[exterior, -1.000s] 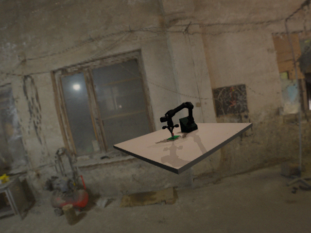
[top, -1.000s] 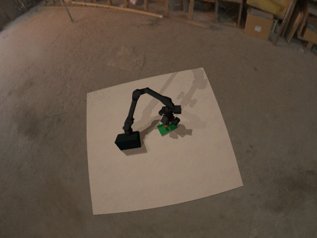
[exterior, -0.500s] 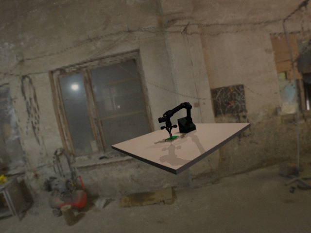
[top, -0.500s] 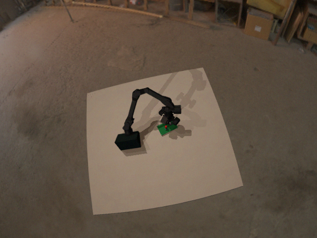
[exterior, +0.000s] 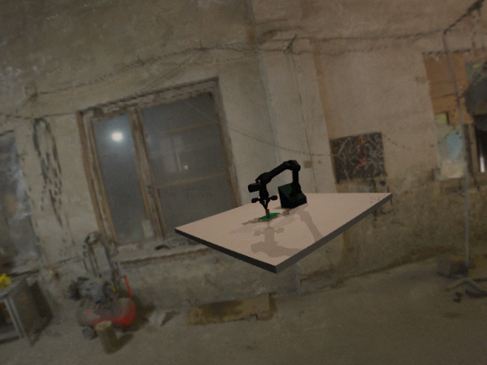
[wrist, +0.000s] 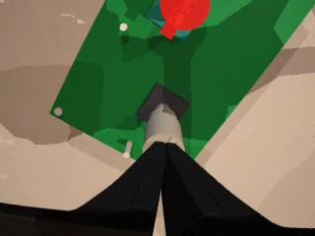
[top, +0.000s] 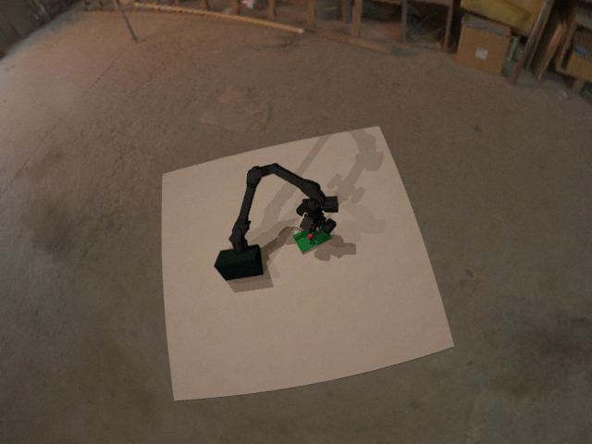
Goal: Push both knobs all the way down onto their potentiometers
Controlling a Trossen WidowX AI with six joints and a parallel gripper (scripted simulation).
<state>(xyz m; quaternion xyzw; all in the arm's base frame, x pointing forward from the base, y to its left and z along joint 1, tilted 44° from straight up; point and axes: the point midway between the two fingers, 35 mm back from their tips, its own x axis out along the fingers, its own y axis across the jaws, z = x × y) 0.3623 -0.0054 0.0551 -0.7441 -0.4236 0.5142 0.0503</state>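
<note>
Right now my gripper tip is 1 cm above the grey knob. From my gripper tip the other things lie so: red knob: 5 cm behind, 3 cm to the right, 2 cm below.
</note>
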